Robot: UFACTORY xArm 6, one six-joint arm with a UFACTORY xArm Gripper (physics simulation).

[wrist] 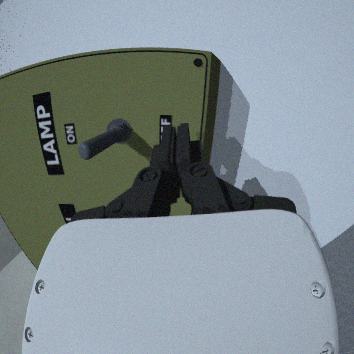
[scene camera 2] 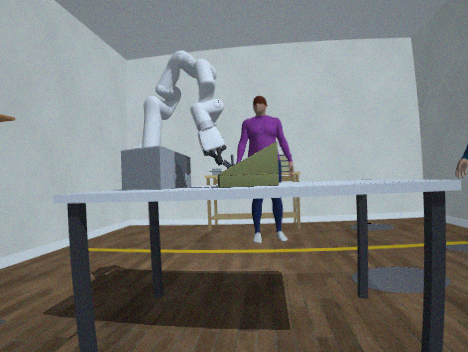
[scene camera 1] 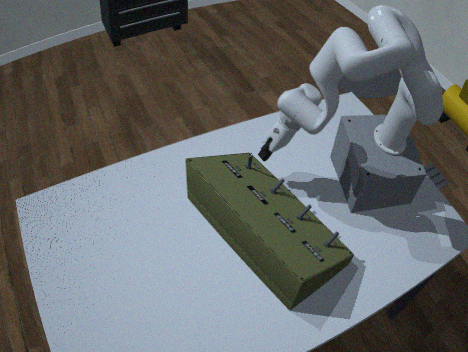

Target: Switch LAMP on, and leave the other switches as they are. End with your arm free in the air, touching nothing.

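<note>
The olive sloped console stands on the table. The LAMP lever is at its far end in scene camera 1. In the wrist view it leans toward the ON label, away from the partly hidden OFF label. The FAN lever, PUMP lever and DRIVE lever lean the other way, toward the robot's base. My gripper is shut and empty, above the console's edge on the OFF side, apart from the LAMP lever.
The grey base block carries the arm on the white table. A person in purple stands behind the table, near a wooden bench. A dark cabinet stands on the floor, and a yellow object is at the right edge.
</note>
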